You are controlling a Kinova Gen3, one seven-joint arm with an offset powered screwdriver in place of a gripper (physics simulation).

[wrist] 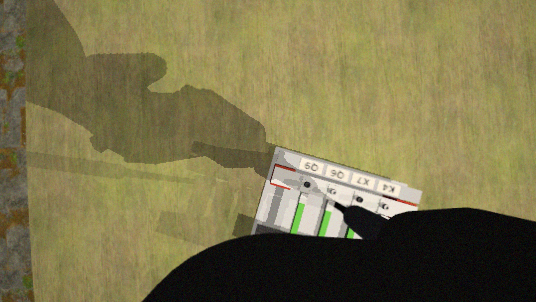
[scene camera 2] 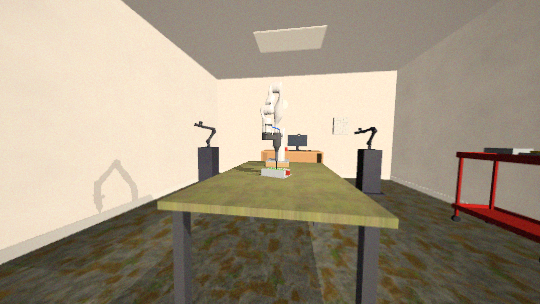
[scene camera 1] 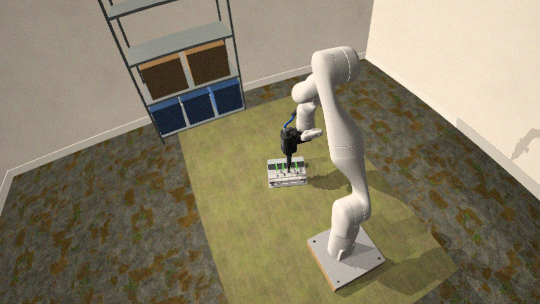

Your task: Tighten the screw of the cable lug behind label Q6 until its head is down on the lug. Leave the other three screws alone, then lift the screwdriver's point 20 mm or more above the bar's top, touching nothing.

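Places are measured from the arm's base along level axes (x ahead, y left, z up), in millimetres.
Pixels of known places: hand, tool point: (wrist: 334,203) (scene camera 1: 289,173); arm's base, link origin: (scene camera 2: 280,160) (scene camera 1: 339,248).
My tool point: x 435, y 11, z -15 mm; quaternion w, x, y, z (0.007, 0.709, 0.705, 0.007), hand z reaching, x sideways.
Note:
For each thing: its top centre in the pictures, then the offset to it from my tool point. Level surfaces: height alone.
- black screwdriver, top centre: (wrist: 354,217) (scene camera 1: 288,164) (scene camera 2: 276,160) dx -1, dy +0, dz +64 mm
- terminal block, top centre: (wrist: 338,226) (scene camera 1: 286,168) (scene camera 2: 276,168) dx +24, dy +1, dz +11 mm
- label Q6, top centre: (wrist: 337,173) dx -36, dy +5, dz +3 mm
- label Q9, top centre: (wrist: 311,166) dx -46, dy -26, dz +3 mm
- label X7, top centre: (wrist: 363,181) dx -25, dy +35, dz +3 mm
- label K4, top centre: (wrist: 388,188) dx -15, dy +65, dz +3 mm
- Q6 screw, top centre: (wrist: 334,192) dx -15, dy -3, dz +10 mm
- Q9 screw, top centre: (wrist: 307,184) dx -26, dy -33, dz +11 mm
- X7 screw, top centre: (wrist: 360,200) dx -5, dy +28, dz +10 mm
- K4 screw, top centre: (wrist: 387,207) dx +6, dy +58, dz +10 mm
- green-brown table, surface height: dz -39 mm
The black screwdriver (scene camera 1: 288,171) (scene camera 2: 276,168) (wrist: 336,203) points down at the terminal block (scene camera 1: 287,183) (scene camera 2: 272,173) (wrist: 410,193). In the wrist view the labels are upside down; label Q6 (wrist: 337,173) is second from the left, between label Q9 (wrist: 311,166) and label X7 (wrist: 363,180), with label K4 (wrist: 388,188) beyond. The Q6 screw (wrist: 332,191) looks light; the screwdriver's point appears just below and slightly right of it. Contact and head height cannot be told. The Q9 screw (wrist: 307,184), X7 screw (wrist: 359,199) and K4 screw (wrist: 384,206) also show. The tool has no fingers.
The block stands on the green-brown table (scene camera 1: 240,225) (scene camera 2: 280,200) (wrist: 400,75). Green strips (wrist: 325,223) lie behind the screws. The arm's base plate (scene camera 1: 320,250) is at the table's near end in scene camera 1. A shelf unit (scene camera 1: 181,41) stands beyond the table.

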